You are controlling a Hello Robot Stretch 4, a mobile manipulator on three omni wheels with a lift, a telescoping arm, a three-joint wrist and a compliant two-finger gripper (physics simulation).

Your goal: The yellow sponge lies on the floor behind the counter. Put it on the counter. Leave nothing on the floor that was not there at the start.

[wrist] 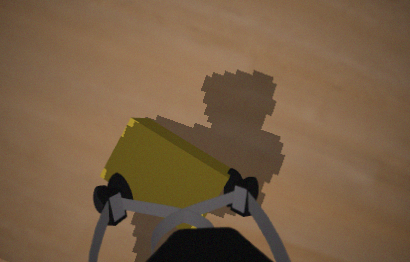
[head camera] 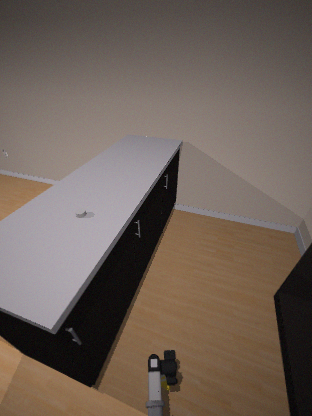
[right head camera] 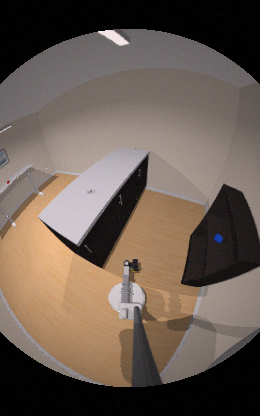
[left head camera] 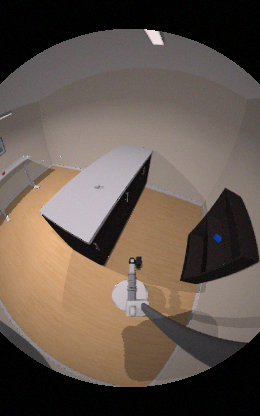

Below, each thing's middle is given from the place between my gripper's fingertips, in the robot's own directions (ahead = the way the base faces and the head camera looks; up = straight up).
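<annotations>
My gripper: 1 cm to the right of the yellow sponge (wrist: pixel 160 167), 2 cm short of it.
</annotations>
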